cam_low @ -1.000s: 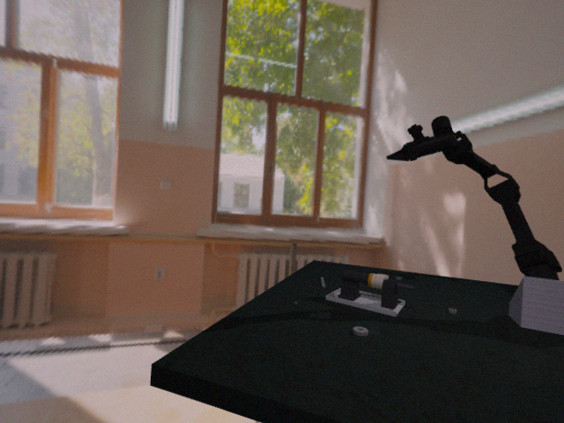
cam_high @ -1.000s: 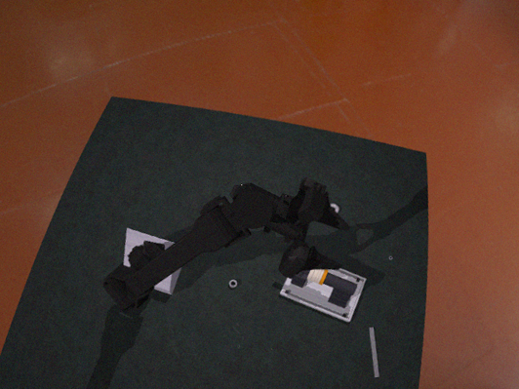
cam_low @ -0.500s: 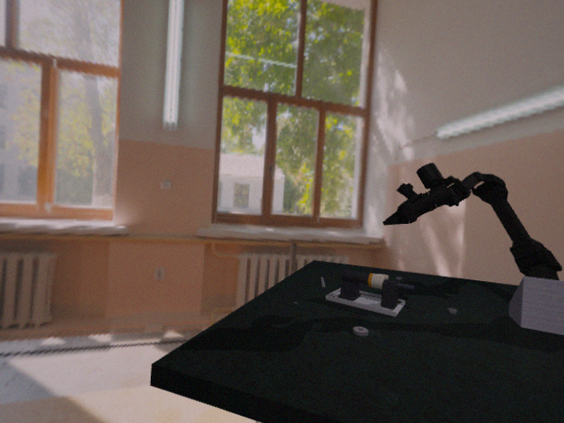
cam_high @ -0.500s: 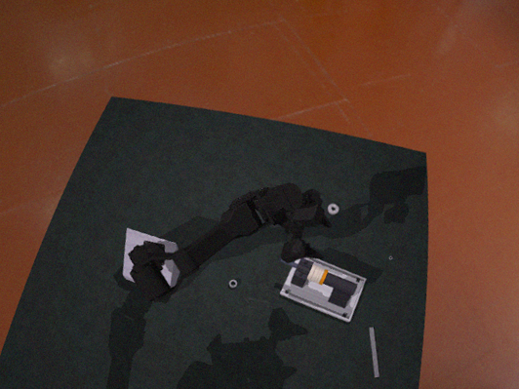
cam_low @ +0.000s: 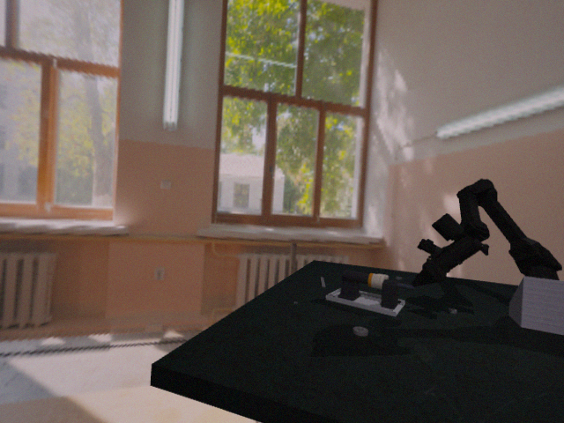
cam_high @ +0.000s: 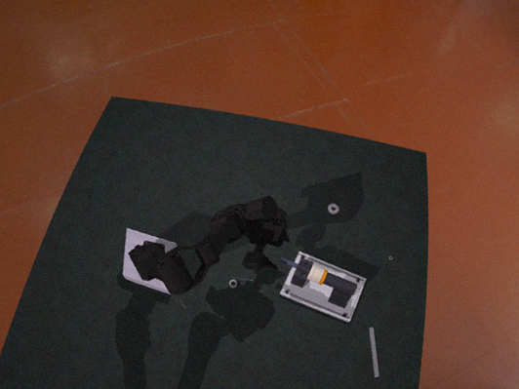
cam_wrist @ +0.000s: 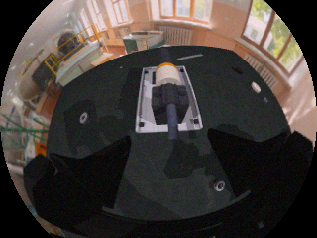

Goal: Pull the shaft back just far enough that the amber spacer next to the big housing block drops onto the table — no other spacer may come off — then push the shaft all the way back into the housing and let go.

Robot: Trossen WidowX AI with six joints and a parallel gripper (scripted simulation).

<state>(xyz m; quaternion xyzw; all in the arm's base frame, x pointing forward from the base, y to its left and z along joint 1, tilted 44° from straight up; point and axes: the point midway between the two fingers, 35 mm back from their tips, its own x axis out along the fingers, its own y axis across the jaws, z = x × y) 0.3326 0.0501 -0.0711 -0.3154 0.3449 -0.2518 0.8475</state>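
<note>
Right now my gripper tip is 90 mm short of the white spacer, 30 mm to the left of it and 20 mm above it. The rest, counted from my gripper tip: dark blue shaft 100 mm ahead, 30 mm to the right, 20 mm below; then amber spacer 130 mm ahead, 40 mm to the right, 20 mm below; then cream spacer 100 mm ahead, 30 mm to the right, 20 mm below.
</note>
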